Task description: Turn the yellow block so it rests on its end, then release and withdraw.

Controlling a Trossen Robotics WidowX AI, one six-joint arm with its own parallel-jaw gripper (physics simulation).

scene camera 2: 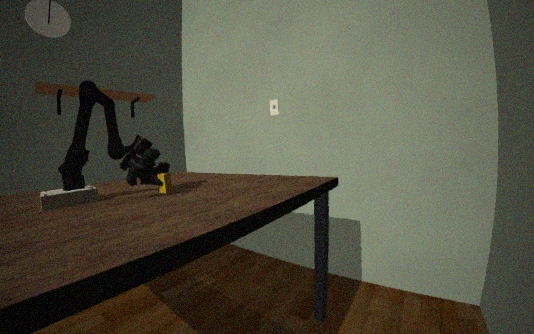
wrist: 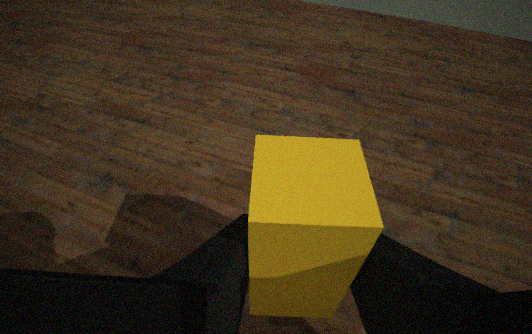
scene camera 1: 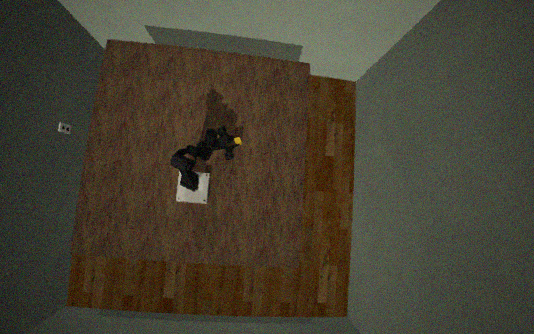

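The yellow block [scene camera 1: 238,140] [scene camera 2: 165,185] [wrist: 307,180] stands upright, its long side vertical in the scene camera 2 view. Its lower end is at or very close to the table top [scene camera 1: 150,100] [scene camera 2: 225,210] [wrist: 150,90]; whether it touches is too small to tell. My black gripper [scene camera 1: 236,142] [scene camera 2: 162,180] [wrist: 297,228] is shut on the block, reaching in from the side at a low slant. In the wrist view one dark finger is on each side of the block, and its top and near faces show. The finger tips are partly hidden behind the block.
The arm's white base plate [scene camera 1: 201,196] [scene camera 2: 75,199] sits on the table behind the gripper. The arm's shadow falls on the table beside the block. A wooden wall rail [scene camera 2: 45,88] with black brackets is behind the arm. The table's dark front edge [scene camera 2: 200,241] shows.
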